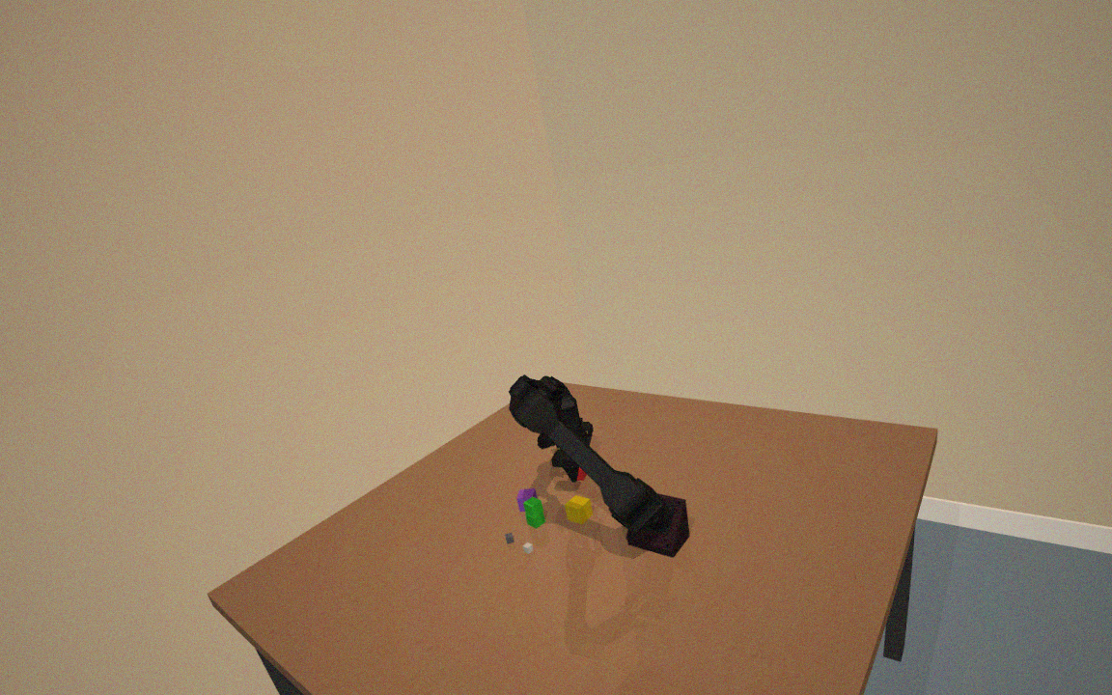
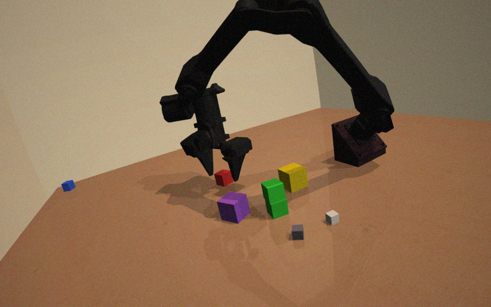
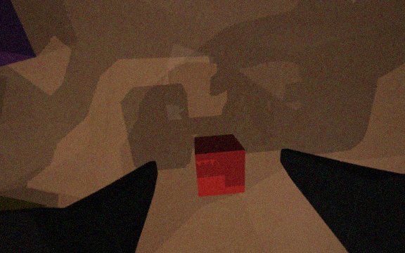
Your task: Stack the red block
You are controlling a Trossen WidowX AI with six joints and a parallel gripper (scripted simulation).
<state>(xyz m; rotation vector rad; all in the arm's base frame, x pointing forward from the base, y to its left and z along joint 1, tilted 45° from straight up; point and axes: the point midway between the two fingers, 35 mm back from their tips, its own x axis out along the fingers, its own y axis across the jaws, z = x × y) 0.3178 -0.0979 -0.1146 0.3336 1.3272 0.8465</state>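
Right now my gripper tip is right at the red block. Round my gripper tip: purple cube 40 mm ahead, 160 mm to the left; yellow block 100 mm behind, 150 mm to the left, 10 mm above; small grey cube 10 mm behind, 290 mm to the left, 10 mm below.
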